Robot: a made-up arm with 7 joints. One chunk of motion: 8 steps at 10 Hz.
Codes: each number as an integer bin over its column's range. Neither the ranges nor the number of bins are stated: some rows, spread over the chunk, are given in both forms.
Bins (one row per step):
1: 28 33 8 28 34 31 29
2: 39 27 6 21 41 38 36
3: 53 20 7 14 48 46 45
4: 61 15 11 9 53 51 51
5: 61 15 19 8 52 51 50
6: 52 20 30 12 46 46 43
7: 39 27 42 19 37 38 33
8: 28 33 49 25 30 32 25
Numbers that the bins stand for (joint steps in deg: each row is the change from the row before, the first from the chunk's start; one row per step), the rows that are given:
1: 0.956 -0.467 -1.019 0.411 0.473 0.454 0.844
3: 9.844 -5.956 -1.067 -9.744 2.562 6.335 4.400
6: 9.489 -5.956 0.029 -11.195 2.263 6.335 3.956
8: 0.956 -0.467 0.933 -1.765 -0.124 0.846 -0.044
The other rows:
2: 4.867 -3.000 -1.114 -4.667 1.517 3.198 2.400
4: 12.689 -8.067 -0.876 -13.371 3.308 8.295 5.733
5: 12.689 -8.067 -0.495 -14.097 3.159 8.295 5.511
7: 4.867 -3.000 0.600 -6.117 0.921 3.198 1.733

